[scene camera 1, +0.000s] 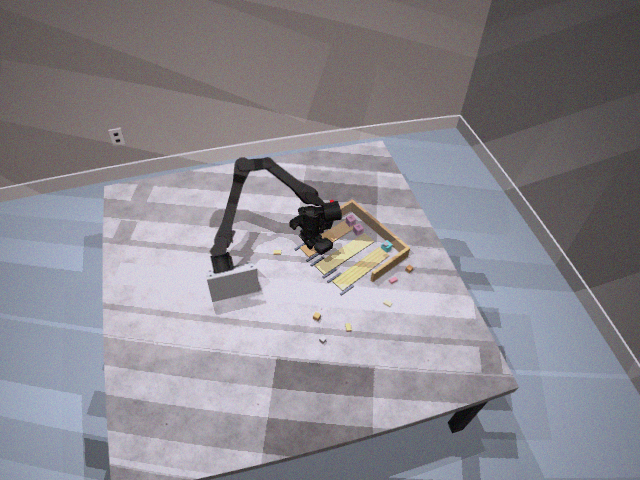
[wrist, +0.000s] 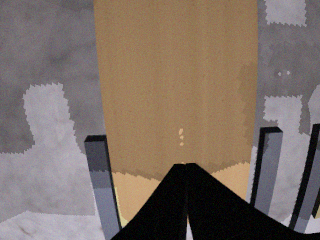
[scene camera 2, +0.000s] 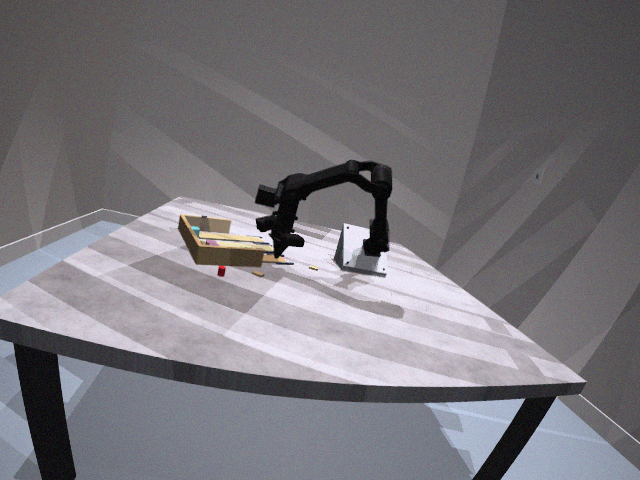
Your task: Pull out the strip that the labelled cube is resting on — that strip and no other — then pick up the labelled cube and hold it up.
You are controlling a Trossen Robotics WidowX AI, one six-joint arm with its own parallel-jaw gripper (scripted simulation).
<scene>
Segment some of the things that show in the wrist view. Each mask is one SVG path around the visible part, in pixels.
My gripper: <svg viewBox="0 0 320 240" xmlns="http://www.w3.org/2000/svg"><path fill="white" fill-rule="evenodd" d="M111 239L187 240L187 219L189 227L191 227L193 240L320 240L320 232L295 232L293 229L279 223L279 221L272 219L272 217L265 215L265 213L257 211L256 207L252 207L247 201L240 199L239 195L231 191L227 185L220 183L216 177L209 175L200 165L196 163L173 164L167 176L164 177L159 187L149 196L149 199L145 201L137 215L132 217L132 220Z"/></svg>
An orange-brown strip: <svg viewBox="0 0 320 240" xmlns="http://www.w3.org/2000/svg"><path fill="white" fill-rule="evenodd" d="M93 0L93 8L95 8L93 16L95 16L97 60L99 60L99 67L97 68L99 68L101 97L103 97L105 133L107 133L113 185L115 185L116 204L119 207L121 227L125 227L132 220L132 217L137 215L145 201L149 199L149 196L152 195L164 177L167 176L173 164L196 163L205 169L209 175L216 177L220 183L227 185L231 191L240 196L240 199L245 200L245 197L247 197L249 169L251 169L253 124L255 124L257 65L259 65L257 64L257 51L259 51L259 47L257 47L257 37L259 37L259 33L257 33L257 25L259 25L259 21L257 21L257 1Z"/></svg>
</scene>
